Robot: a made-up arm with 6 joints. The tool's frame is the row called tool.
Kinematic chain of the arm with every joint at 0, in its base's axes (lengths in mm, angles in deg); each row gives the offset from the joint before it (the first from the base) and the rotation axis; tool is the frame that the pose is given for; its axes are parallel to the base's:
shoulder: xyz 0 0 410.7 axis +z
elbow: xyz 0 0 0 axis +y
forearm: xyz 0 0 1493.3 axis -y
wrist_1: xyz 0 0 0 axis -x
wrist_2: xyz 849.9 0 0 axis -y
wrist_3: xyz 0 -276.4 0 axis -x
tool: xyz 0 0 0
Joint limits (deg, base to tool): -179.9..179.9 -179.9..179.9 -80..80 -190..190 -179.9..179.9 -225..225
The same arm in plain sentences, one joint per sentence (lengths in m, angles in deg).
The arm has six revolute joints in a row. What follows holds with every joint at zero, and every direction is one of the base frame's. Joint 1 lies 0.4107 m along +z from the base frame's origin and turns about +z, from -179.9 to 179.9 deg. Joint 2 lies at the same point as joint 1 and turns about +y, from -179.9 to 179.9 deg. Joint 3 lies 1.4933 m along +z from joint 2 and turns about -y, from -80 to 80 deg. Joint 4 lies at the same point as joint 3 and turns about -x, from -190 to 190 deg. Joint 5 lies 0.8499 m along +x from joint 4 and turns about -y, from -179.9 to 179.9 deg. Joint 6 lies 0.2764 m along -y from joint 5 and turns about -x, from -225 to 225 deg. The tool frame, which is the frame that the pose is given for, lies at the same point as joint 6; its axes are parallel to the base frame's.
